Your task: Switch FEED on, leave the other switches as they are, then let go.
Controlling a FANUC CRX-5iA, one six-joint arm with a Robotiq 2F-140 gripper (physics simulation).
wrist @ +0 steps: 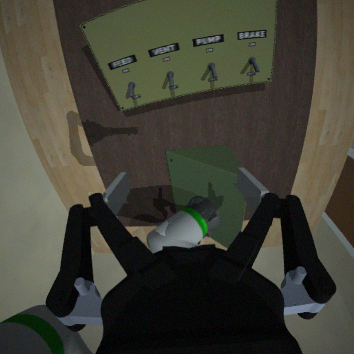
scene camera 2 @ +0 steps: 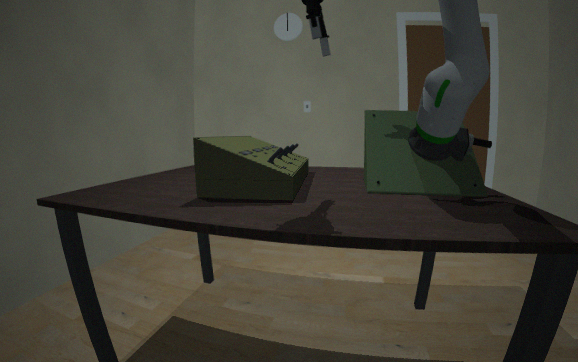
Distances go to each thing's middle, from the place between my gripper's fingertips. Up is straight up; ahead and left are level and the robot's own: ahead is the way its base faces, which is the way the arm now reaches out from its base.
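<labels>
Relative to the olive switch box [scene camera 2: 237, 167], my gripper is 360 mm above it and 210 mm short of it.
</labels>
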